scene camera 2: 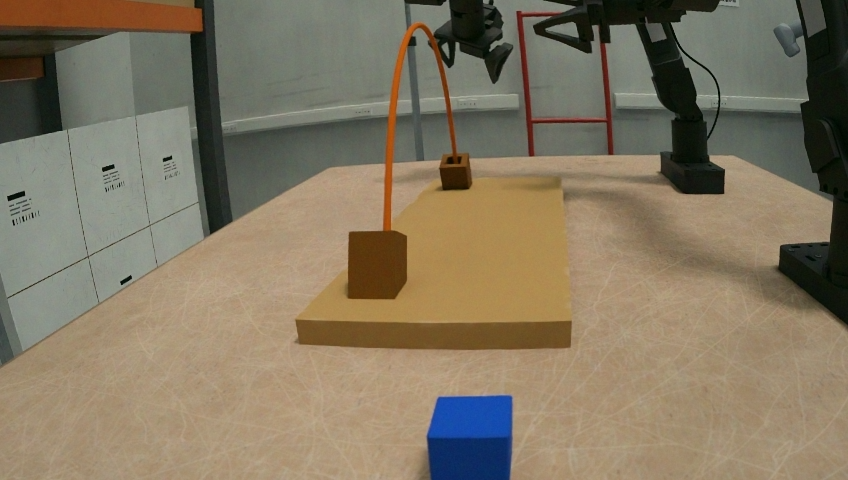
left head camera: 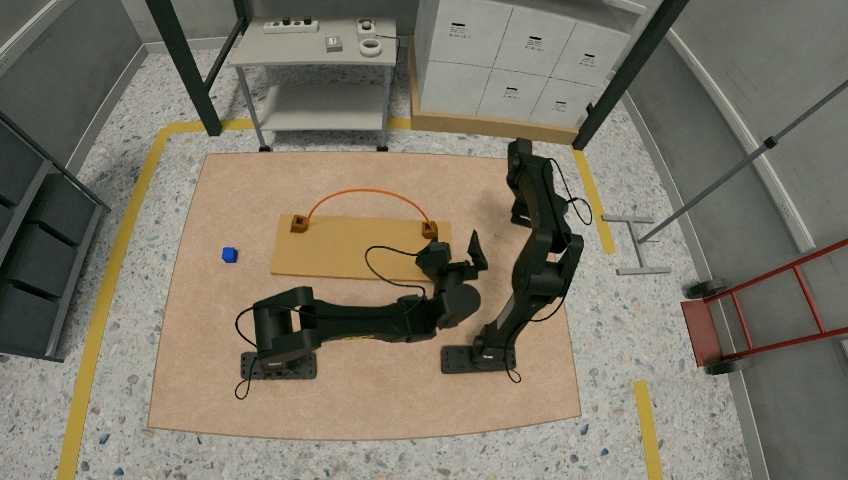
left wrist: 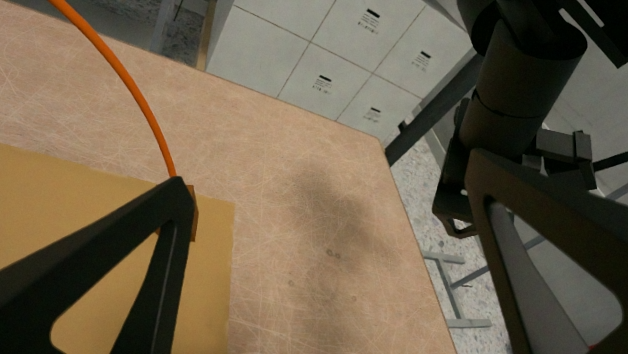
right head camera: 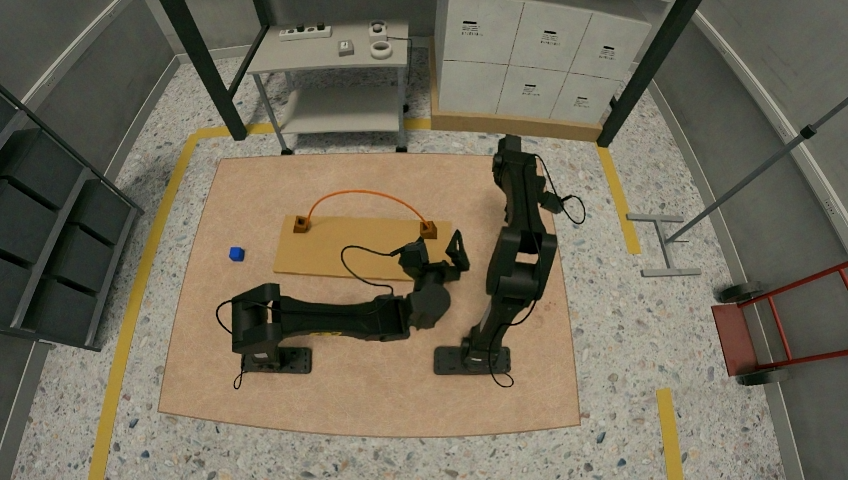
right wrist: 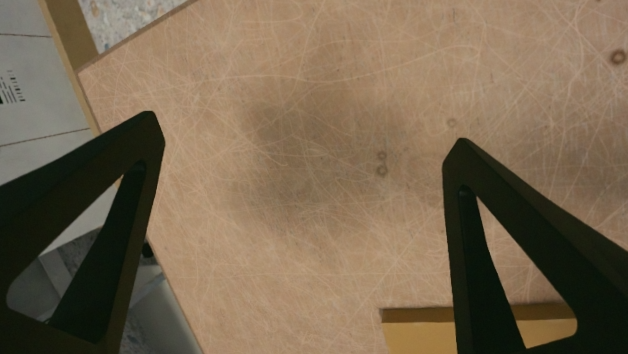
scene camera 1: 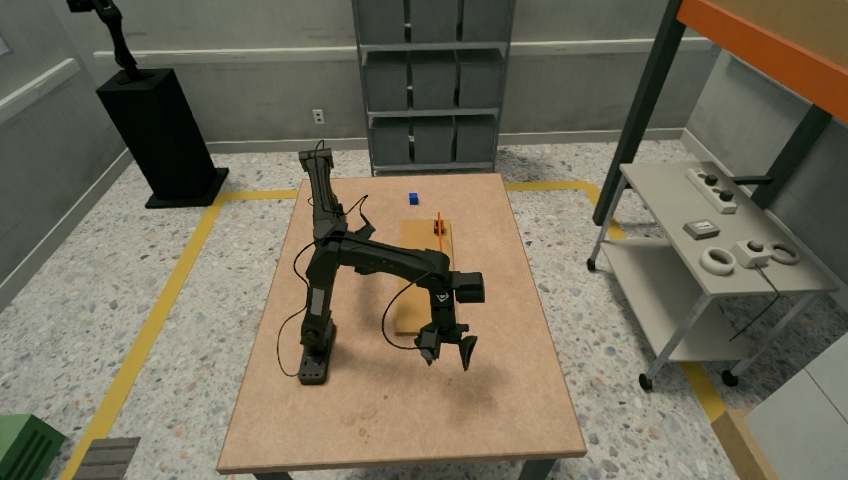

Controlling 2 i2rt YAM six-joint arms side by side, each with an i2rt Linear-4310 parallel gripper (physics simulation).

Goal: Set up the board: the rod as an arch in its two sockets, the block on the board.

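Places are measured from the left arm's base along level axes (x back, y right, z up), in centimetres.
Pixels of known places: left gripper, fingertip midpoint: (scene camera 2: 535,11) (left head camera: 455,234) (left wrist: 322,177) (right head camera: 439,234); right gripper, fingertip midpoint: (scene camera 2: 472,74) (left wrist: 461,199) (right wrist: 309,138) (scene camera 1: 447,367); left arm's base at its link origin: (left head camera: 277,366) (right head camera: 275,359); right arm's base at its link origin: (scene camera 2: 690,166) (left head camera: 479,358) (right head camera: 472,360) (scene camera 1: 316,348).
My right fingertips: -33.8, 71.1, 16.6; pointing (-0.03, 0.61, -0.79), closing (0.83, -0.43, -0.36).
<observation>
For each thing: its top centre in the pictures, then the offset to it from my right fingertips, as dx, dy, dz. "spot": a spot on its surface instead. Level surfaces: height alone.
- orange rod at its top centre: (scene camera 2: 411,21) (left head camera: 357,187) (right head camera: 348,188) -4.0, -47.9, +6.2
- tan board at a spot on its surface: (scene camera 2: 505,237) (left head camera: 340,256) (right head camera: 339,256) spot: +3.9, -53.6, -15.7
- blue block at its top centre: (scene camera 2: 471,414) (left head camera: 227,252) (right head camera: 234,252) (scene camera 1: 413,195) +2.2, -87.0, -14.2
- table at its surface level: dz -17.7
The orange rod (left head camera: 364,190) (right head camera: 358,191) (scene camera 2: 391,118) (left wrist: 131,85) stands as an arch between two brown sockets, the left one (left head camera: 296,228) (right head camera: 299,227) (scene camera 2: 374,267) and the right one (left head camera: 429,231) (right head camera: 427,231) (scene camera 2: 455,177), on the tan board (left head camera: 333,255) (right head camera: 333,252) (scene camera 2: 505,237). Its far end enters the far socket in scene camera 2; the near tip is hidden. The blue block (left head camera: 229,255) (right head camera: 236,253) (scene camera 1: 413,198) (scene camera 2: 470,437) rests on the table, off the board's left end. My left gripper (left wrist: 322,177) is open, above the board's right end. My right gripper (scene camera 1: 447,364) (right wrist: 309,138) is open above the table beyond that end.
The left arm reaches across the table (left head camera: 357,410) in front of the board, close to the right arm. A trolley (left head camera: 321,56) and white boxes (left head camera: 458,89) stand behind the table. A bin rack stands at the left, and a red hand truck (left head camera: 702,333) at the right.
</observation>
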